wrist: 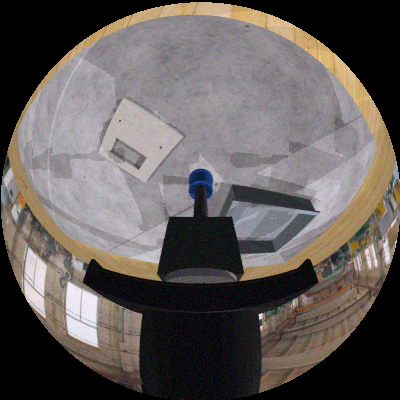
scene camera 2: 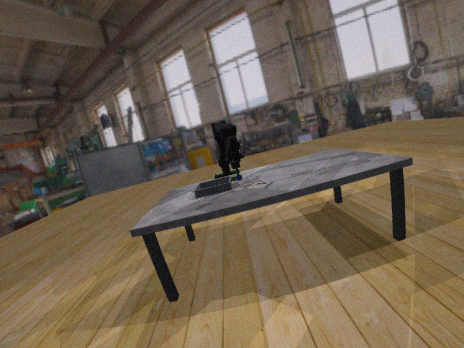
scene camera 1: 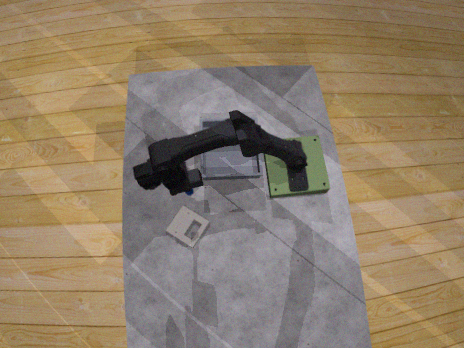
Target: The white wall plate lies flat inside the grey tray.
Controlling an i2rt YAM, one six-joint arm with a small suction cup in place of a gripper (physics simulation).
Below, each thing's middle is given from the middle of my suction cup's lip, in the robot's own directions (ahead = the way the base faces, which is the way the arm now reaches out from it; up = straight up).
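Labels:
The white wall plate (scene camera 1: 182, 221) first: my suction cup is 10 mm short of it, 110 mm to the right of it and 70 mm above it. There's a grey tray (scene camera 1: 223, 163) too, and counted from my suction cup it's 160 mm behind, 180 mm to the right and 50 mm below. Going by their middles, the white wall plate is the nearest to my suction cup of the things named here.

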